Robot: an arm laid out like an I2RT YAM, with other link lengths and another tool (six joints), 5 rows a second.
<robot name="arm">
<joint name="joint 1" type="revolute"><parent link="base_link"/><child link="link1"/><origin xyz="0 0 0.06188"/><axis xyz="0 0 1"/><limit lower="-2.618" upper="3.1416"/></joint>
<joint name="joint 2" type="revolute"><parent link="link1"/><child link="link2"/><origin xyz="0.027 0.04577 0.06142"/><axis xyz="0 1 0"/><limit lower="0" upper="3.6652"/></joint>
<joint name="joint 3" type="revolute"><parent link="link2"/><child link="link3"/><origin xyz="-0.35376 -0.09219 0"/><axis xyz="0 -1 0"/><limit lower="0" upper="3.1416"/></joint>
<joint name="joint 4" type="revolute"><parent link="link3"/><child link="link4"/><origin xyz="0.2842 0.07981 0.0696"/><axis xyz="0 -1 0"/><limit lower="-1.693" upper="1.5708"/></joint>
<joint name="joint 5" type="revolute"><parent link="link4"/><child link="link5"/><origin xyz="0.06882 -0.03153 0.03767"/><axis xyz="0 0 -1"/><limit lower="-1.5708" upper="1.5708"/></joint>
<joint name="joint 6" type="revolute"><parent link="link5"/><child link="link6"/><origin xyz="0.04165 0 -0.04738"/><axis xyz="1 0 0"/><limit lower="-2.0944" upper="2.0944"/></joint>
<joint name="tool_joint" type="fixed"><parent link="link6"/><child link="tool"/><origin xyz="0.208 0 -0.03" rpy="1.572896 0.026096 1.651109"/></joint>
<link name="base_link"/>
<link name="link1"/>
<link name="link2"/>
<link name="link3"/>
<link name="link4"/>
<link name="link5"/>
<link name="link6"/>
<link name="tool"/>
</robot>
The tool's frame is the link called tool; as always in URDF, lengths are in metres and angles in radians.
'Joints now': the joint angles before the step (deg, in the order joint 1, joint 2, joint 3, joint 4, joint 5, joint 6). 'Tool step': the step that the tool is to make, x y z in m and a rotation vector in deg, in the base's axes. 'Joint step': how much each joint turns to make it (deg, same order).
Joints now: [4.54, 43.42, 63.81, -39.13, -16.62, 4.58]
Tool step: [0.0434, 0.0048, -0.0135, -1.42, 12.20, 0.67]
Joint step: [-0.01, 14.84, 11.48, -9.13, -0.42, -0.73]
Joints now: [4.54, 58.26, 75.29, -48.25, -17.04, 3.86]
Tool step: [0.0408, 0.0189, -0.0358, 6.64, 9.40, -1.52]
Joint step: [0.01, 9.15, 0.61, 2.01, -2.91, 7.30]
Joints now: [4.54, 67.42, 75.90, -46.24, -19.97, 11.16]
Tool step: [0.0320, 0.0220, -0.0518, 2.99, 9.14, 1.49]
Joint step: [0.87, 9.54, -0.02, 1.65, -2.97, 2.58]
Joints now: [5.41, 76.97, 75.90, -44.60, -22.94, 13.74]
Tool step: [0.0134, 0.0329, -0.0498, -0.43, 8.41, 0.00]
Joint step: [5.43, 7.75, 0.70, 0.45, 2.98, 4.92]
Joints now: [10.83, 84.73, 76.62, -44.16, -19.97, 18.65]
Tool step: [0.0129, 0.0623, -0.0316, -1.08, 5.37, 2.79]
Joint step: [8.29, 9.05, 5.17, -0.03, 2.93, 4.91]
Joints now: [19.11, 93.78, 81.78, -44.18, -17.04, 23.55]
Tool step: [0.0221, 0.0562, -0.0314, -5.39, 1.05, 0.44]
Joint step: [8.47, 9.41, 7.36, -0.06, 8.16, 4.40]
